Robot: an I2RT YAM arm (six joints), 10 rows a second.
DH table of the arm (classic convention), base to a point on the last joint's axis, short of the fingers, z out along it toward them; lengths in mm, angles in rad. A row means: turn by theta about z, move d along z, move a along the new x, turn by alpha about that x. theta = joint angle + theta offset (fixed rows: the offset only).
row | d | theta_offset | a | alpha
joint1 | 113.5 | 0 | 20 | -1.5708
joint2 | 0 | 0 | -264 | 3.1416
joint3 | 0 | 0.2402 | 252.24 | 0
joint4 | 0 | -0.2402 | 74 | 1.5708
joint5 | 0 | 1.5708 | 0 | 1.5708
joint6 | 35.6 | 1.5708 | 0 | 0
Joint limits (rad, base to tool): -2.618..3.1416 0..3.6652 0..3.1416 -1.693..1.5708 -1.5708..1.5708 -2.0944..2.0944
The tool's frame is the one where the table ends.
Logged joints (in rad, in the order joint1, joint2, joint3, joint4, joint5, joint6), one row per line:
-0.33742, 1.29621, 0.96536, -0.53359, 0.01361, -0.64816
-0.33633, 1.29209, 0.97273, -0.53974, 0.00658, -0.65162
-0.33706, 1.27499, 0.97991, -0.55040, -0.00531, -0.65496
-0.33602, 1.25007, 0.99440, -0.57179, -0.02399, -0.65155
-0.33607, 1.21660, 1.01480, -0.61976, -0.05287, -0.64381
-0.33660, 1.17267, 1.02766, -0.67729, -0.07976, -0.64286
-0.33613, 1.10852, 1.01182, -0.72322, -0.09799, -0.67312
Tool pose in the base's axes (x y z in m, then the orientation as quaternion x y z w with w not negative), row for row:
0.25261, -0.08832, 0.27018, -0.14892, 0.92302, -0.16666, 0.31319
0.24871, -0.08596, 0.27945, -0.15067, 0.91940, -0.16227, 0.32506
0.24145, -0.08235, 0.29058, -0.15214, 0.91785, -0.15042, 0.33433
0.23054, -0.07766, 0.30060, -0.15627, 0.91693, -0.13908, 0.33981
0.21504, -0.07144, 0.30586, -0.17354, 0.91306, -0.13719, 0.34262
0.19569, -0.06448, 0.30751, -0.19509, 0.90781, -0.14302, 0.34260
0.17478, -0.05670, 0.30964, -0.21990, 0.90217, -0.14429, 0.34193
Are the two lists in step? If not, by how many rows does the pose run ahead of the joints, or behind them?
The pose runs 2 rows ahead of the joints: the pose in row i belongs to the joints in row i + 2.
